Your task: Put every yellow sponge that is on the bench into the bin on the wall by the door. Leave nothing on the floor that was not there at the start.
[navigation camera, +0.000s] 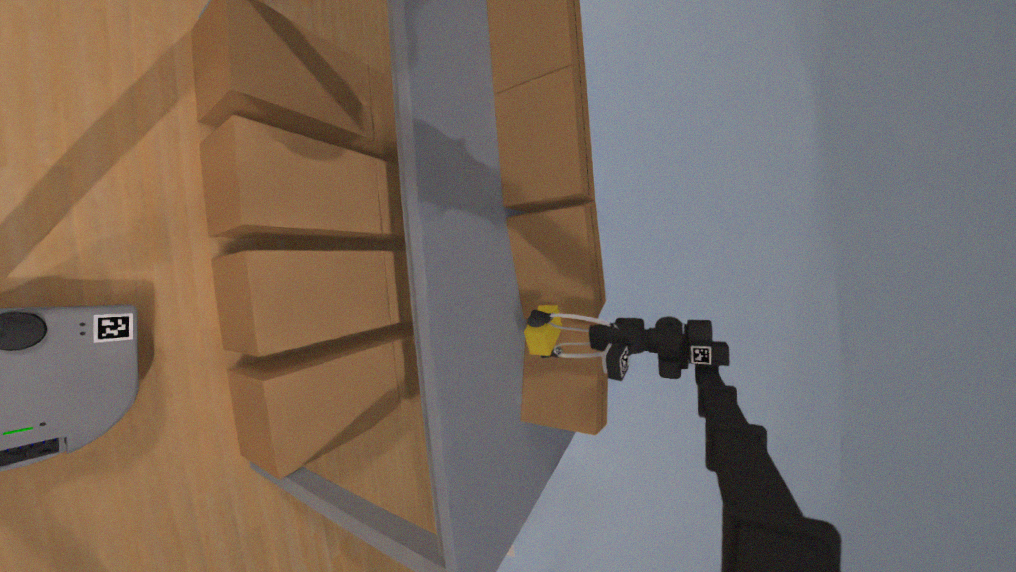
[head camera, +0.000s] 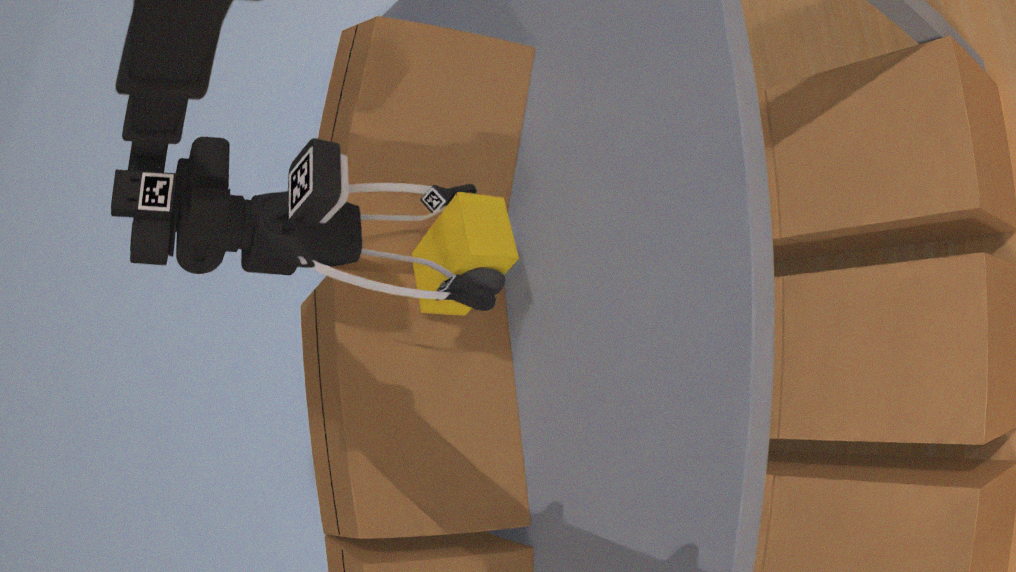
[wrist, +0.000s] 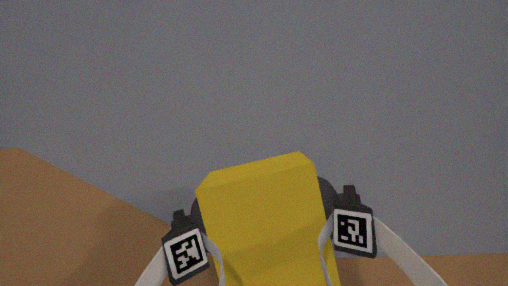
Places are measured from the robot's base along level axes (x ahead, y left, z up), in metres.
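Pixels of known places: gripper, fingertip midpoint: [navigation camera: 531,334] [head camera: 495,247] [wrist: 264,203]; robot's base, origin of the base link: [navigation camera: 17,329].
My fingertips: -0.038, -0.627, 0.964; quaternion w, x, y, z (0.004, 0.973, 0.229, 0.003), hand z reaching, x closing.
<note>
Ahead of a thing's pixels: the offset from my fingertips to its top centre, as dx, dy, dz. "pt": to the spot under its first point. Level surfaces: height alone.
A yellow sponge {+0.009, -0.016, +0.048} [head camera: 490,228] [navigation camera: 541,341] [wrist: 265,225] sits between the two fingertips of my gripper [head camera: 474,240] [navigation camera: 544,336] [wrist: 264,203]. The gripper is shut on it, with a dark pad against each side. The sponge seems to be held a little above the grey bench {dz -0.050} [head camera: 625,284] [navigation camera: 462,284] [wrist: 250,75], near the brown boxes by the wall. The pads hide part of its sides, and its lower end is cut off in the wrist view. The bin and the door do not show.
Brown boxes [head camera: 426,440] [navigation camera: 547,142] stand along the wall side of the bench. More brown boxes {pt +0.093, +0.048, -0.694} [head camera: 881,348] [navigation camera: 319,298] stand in a row on its other side. My base [navigation camera: 78,383] is on the wooden floor {dz -0.964} [navigation camera: 170,397].
</note>
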